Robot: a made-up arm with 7 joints. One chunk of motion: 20 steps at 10 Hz.
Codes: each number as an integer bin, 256 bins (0 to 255) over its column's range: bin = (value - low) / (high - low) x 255, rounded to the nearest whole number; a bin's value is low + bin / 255 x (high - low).
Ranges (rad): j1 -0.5..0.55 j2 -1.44..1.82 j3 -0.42..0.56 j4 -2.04..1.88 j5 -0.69..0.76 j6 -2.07..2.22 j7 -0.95..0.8
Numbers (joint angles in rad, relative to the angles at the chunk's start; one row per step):
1: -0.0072 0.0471 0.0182 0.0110 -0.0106 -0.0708 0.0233
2: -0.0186 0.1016 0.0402 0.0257 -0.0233 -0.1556 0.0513
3: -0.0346 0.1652 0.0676 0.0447 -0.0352 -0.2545 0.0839
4: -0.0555 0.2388 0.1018 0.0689 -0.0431 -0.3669 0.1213
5: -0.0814 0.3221 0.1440 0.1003 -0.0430 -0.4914 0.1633
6: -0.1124 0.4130 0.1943 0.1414 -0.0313 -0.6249 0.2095
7: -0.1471 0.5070 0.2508 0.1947 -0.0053 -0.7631 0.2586
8: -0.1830 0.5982 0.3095 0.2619 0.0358 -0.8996 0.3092
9: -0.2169 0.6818 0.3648 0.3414 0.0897 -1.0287 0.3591
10: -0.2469 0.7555 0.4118 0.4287 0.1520 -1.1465 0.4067
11: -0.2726 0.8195 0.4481 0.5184 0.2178 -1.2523 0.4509
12: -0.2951 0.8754 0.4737 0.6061 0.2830 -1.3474 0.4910
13: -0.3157 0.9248 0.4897 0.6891 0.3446 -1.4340 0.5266
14: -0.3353 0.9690 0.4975 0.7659 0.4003 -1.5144 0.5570
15: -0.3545 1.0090 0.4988 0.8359 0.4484 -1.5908 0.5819
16: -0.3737 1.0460 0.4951 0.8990 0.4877 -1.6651 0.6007
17: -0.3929 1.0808 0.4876 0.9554 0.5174 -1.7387 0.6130
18: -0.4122 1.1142 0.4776 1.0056 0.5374 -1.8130 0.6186
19: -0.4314 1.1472 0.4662 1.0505 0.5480 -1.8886 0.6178
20: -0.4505 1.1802 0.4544 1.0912 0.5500 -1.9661 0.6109
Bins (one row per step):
1: 120 116 114 133 119 119 142
2: 117 121 120 134 117 114 146
3: 113 126 127 136 115 108 151
4: 108 131 136 137 114 101 156
5: 102 138 147 139 114 94 162
6: 94 145 160 142 116 86 169
7: 86 152 175 145 120 78 176
8: 77 159 190 150 128 70 183
9: 69 166 204 155 137 62 191
10: 61 172 216 161 148 55 198
11: 55 177 226 166 160 49 204
12: 50 181 233 172 171 43 210
13: 45 185 237 178 182 38 215
14: 40 188 239 183 192 33 220
15: 35 192 239 187 200 28 223
16: 31 194 238 191 207 24 226
17: 26 197 236 195 212 20 228
18: 21 200 234 198 216 15 229
19: 17 202 231 201 218 11 228
20: 12 205 228 204 218 6 227

